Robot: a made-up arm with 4 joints.
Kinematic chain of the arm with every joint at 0, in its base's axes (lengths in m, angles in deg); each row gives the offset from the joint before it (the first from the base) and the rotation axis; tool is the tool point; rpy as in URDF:
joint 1: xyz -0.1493 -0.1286 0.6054 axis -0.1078 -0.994 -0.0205
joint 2: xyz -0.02 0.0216 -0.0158 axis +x
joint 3: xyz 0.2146 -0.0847 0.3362 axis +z
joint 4: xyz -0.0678 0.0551 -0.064 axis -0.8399 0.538 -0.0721
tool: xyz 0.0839 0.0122 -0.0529 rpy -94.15 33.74 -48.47
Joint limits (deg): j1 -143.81..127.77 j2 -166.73..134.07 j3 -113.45..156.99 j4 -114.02..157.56
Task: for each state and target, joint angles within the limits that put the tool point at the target. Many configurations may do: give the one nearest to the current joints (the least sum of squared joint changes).
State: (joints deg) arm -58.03 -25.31 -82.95 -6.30
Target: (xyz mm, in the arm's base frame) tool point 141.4 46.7 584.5
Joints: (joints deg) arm -36.76 -63.87 -72.10 10.97
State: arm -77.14 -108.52 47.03 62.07
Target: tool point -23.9 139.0 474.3
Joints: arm -73.12 -103.59 54.50 79.36
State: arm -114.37 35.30 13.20 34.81
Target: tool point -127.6 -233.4 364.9
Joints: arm -113.34 35.75 4.19 25.03
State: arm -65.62 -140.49 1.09 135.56
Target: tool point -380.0 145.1 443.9
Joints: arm -80.71 -164.80 16.28 157.56
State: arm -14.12 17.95 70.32 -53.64
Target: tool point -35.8 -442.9 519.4
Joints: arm -42.45 70.74 79.17 -95.76
